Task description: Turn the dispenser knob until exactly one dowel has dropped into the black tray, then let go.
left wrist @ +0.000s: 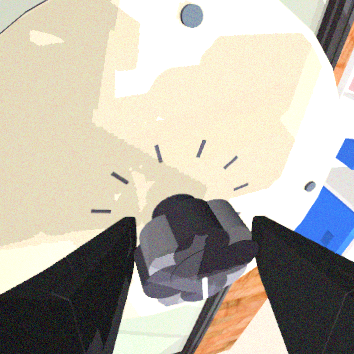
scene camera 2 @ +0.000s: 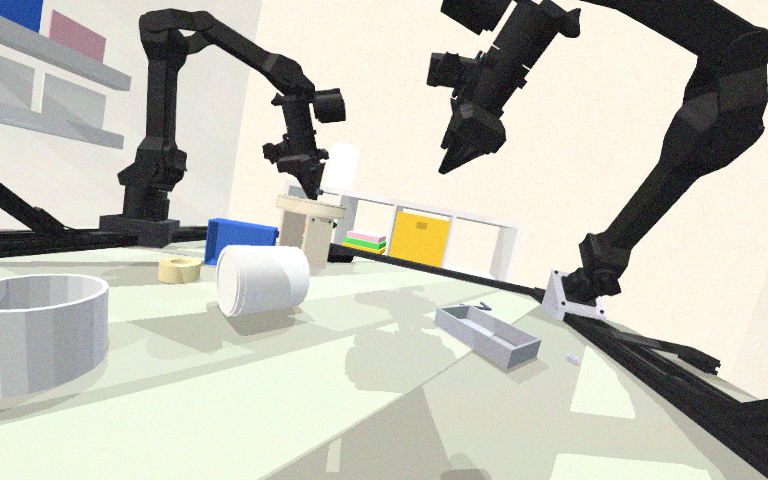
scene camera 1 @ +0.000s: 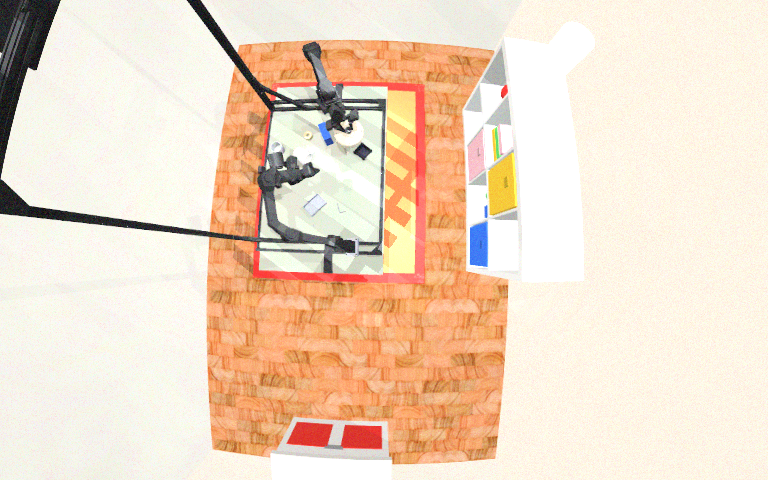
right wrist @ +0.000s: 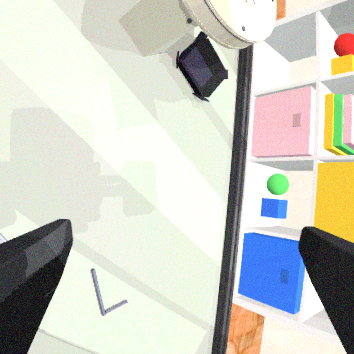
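Pixels of known places: left gripper, fingertip midpoint: (left wrist: 193, 226) (scene camera 2: 313, 195) (scene camera 1: 349, 131); right gripper, fingertip midpoint: (scene camera 2: 441, 159) (right wrist: 188, 234); left arm's base at its link origin: (scene camera 2: 144, 218); right arm's base at its link origin: (scene camera 2: 577, 291) (scene camera 1: 351, 247).
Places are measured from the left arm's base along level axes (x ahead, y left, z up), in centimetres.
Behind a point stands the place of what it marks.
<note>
The cream dispenser (scene camera 1: 352, 137) @[z 9.9, x 36.7, y -1.6 cm] (scene camera 2: 320, 240) (left wrist: 65, 100) @[z 9.8, x 27.0, y -2.4 cm] (right wrist: 220, 25) @[z 9.0, x 38.2, y -7.7 cm] has a round top with dark tick marks. Its dark lobed knob (left wrist: 195, 250) @[z 12.7, x 31.7, y -1.4 cm] has a white pointer line, at the bottom in the left wrist view. My left gripper (scene camera 2: 314, 195) @[z 10.9, x 32.9, y -1.2 cm] (left wrist: 193, 226) @[z 10.9, x 32.9, y -1.2 cm] is shut on the knob, one finger on each side. The black tray (scene camera 1: 362, 151) @[z -4.4, x 40.5, y 1.3 cm] (scene camera 2: 341, 253) @[z -3.5, x 43.9, y 4.4 cm] (right wrist: 201, 67) @[z -4.5, x 41.5, y 2.7 cm] is on the table beside the dispenser. No dowel can be made out in it. My right gripper (scene camera 2: 444, 169) @[z 20.2, x 47.4, y -29.4 cm] (right wrist: 188, 234) @[z 20.2, x 47.4, y -29.4 cm] is open and empty, high above the table.
A blue open box (scene camera 1: 325, 133) @[z 3.3, x 21.8, y -12.1 cm] (scene camera 2: 240, 240) @[z -0.3, x 19.2, y -9.6 cm] stands near the dispenser, with a tan ring (scene camera 1: 307, 135) @[z -3.7, x 11.9, y -21.5 cm] (scene camera 2: 164, 271) @[z -3.2, x 11.5, y -23.4 cm] farther off. A white cylinder (scene camera 2: 263, 280) @[z 0.5, x 24.1, y -35.1 cm] lies on its side. A grey tray (scene camera 1: 314, 204) @[z -4.5, x 52.6, y -40.5 cm] (scene camera 2: 487, 336) @[z -2.2, x 49.8, y -43.7 cm] and a thin L-shaped rod (right wrist: 98, 292) @[z -4.2, x 62.4, y -29.6 cm] lie on the table.
</note>
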